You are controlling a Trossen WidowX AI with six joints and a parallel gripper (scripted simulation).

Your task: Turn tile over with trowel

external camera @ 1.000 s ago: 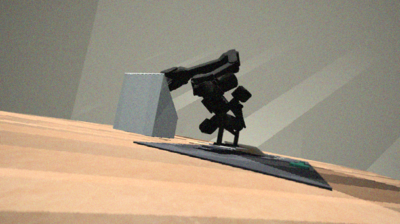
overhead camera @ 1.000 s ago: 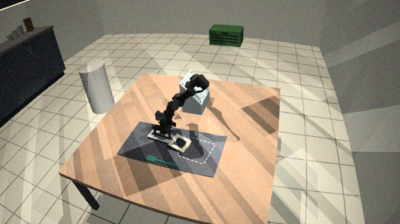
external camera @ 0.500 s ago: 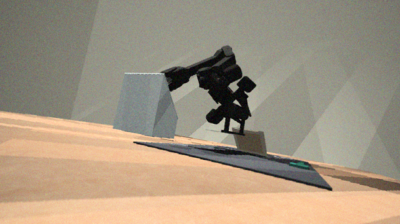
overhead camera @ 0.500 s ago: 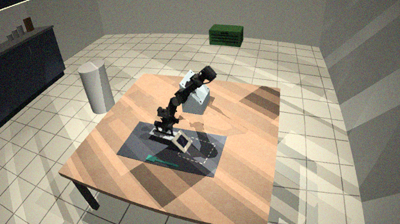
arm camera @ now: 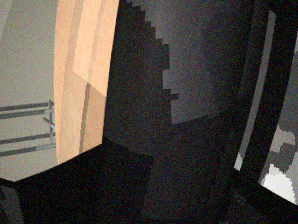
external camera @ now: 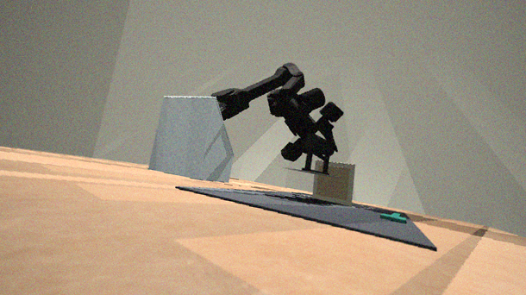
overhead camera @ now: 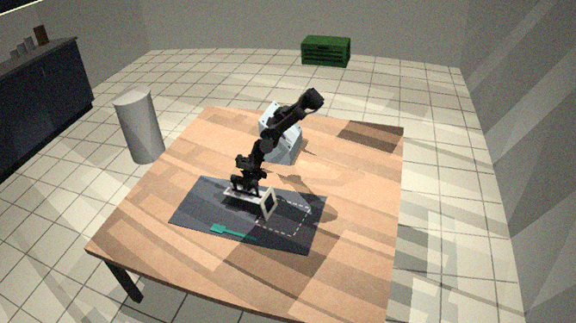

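Now: gripper tip 9 cm to the right of the tile and 6 cm above it. Round my gripper tip: teal trowel: 15 cm ahead, 11 cm below, 5 cm to the right; dark mat: 13 cm below, 1 cm to the right, 1 cm ahead.
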